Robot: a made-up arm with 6 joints. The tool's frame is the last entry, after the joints.
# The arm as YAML. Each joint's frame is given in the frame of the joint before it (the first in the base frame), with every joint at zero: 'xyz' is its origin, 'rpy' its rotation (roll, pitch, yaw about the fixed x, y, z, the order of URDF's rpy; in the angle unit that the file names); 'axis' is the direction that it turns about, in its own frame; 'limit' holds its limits. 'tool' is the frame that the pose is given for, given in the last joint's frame.
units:
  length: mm
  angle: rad
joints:
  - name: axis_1
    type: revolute
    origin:
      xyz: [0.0, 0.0, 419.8]
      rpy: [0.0, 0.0, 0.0]
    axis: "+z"
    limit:
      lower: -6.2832
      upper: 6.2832
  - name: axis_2
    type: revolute
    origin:
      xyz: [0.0, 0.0, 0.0]
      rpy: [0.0, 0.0, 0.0]
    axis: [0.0, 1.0, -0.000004]
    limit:
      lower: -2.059
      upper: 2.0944
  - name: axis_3
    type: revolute
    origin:
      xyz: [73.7, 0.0, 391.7]
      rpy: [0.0, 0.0, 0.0]
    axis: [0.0, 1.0, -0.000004]
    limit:
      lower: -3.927
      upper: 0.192
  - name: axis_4
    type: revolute
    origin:
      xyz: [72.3, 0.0, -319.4]
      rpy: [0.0, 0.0, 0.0]
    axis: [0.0, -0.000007, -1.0]
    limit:
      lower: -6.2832
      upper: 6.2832
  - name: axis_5
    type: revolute
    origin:
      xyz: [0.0, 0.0, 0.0]
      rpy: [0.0, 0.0, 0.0]
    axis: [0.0, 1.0, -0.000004]
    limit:
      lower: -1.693
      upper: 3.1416
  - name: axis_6
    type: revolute
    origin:
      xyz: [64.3, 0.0, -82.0]
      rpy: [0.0, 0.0, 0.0]
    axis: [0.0, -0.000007, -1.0]
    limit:
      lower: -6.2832
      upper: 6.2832
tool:
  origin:
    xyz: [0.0, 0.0, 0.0]
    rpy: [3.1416, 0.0, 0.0]
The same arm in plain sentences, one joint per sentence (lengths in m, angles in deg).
The arm has six revolute joints in a row. What follows holds with every joint at zero, and every direction is one of the base frame's. The first joint lies 0.4198 m along +z from the base frame's origin and rotates about +z, from -360 to 360 deg. The second joint lies at the same point as the first joint and rotates about +y, from -117.97 to 120 deg. The third joint lies 0.0737 m along +x and 0.3917 m along +z from the second joint and rotates about +y, from -225 to 11 deg. The fourth joint lies 0.0723 m along +x and 0.3194 m along -z from the third joint and rotates about -z, from -360 to 360 deg. The fifth joint lies at the same point as the fourth joint and rotates about +y, from -97 to 180 deg. The sixth joint lies 0.0643 m along +x and 0.082 m along -z from the fifth joint and rotates about -z, from -360 to 360 deg. The tool frame, which is the frame that the pose is given for, lies at the same point as the sixth joint; its axes are the base frame's turned by roll -180, pitch 0 and yaw 0 deg (as in URDF: about the fixed x, then y, then z).
